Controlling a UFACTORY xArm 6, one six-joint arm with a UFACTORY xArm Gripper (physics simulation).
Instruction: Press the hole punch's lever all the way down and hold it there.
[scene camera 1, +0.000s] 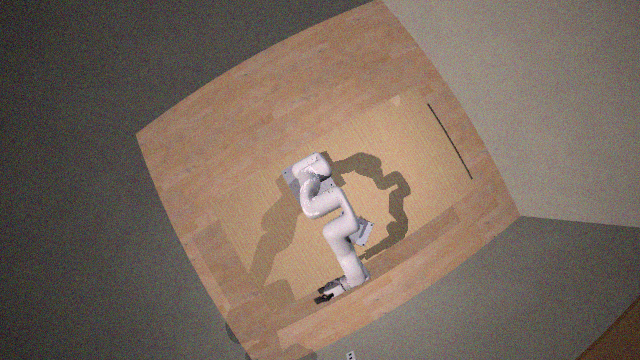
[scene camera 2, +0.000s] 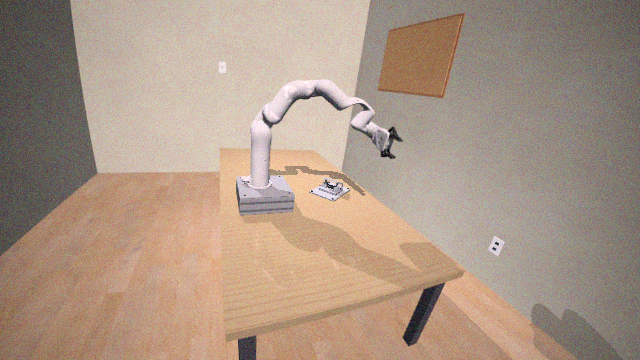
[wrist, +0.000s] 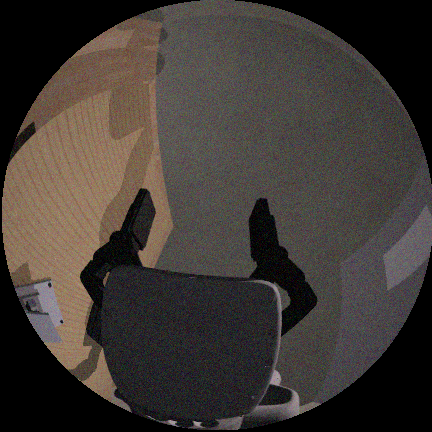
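Where they show: gripper, between the fingertips: (scene camera 1: 317, 296) (scene camera 2: 397, 149) (wrist: 201, 203); arm's base, origin of its link: (scene camera 2: 259, 184).
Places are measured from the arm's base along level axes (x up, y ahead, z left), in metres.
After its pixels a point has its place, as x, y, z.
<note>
The hole punch (scene camera 1: 366, 232) @(-0.085, 0.502, 0.214) (scene camera 2: 330, 191) (wrist: 49, 302) @(-0.085, 0.391, 0.069) is a small grey-white device on a flat plate on the table. In scene camera 1 the arm partly covers it. It shows at the left edge of the wrist view. Its lever is too small to judge its angle. My gripper (scene camera 1: 319, 295) @(0.282, 0.626, -0.188) (scene camera 2: 397, 148) @(0.282, 0.626, -0.188) (wrist: 201, 203) @(0.282, 0.626, -0.188) is open, with its black fingers wide apart and nothing between them. It is high above the table level and far to the side of the punch, not touching it.
The arm's grey base box (scene camera 1: 291, 176) @(-0.001, -0.032, -0.101) (scene camera 2: 266, 204) @(-0.043, 0.033, -0.139) stands on the wooden table (scene camera 1: 400, 130) @(-0.094, -0.056, 0.732) (scene camera 2: 280, 290) @(-0.093, 0.058, -0.614) (wrist: 60, 165) @(-0.093, 0.617, -0.223), beside the punch. A grey wall is close on the gripper's side, with a brown framed board (scene camera 2: 422, 57) and an outlet (scene camera 2: 496, 246).
</note>
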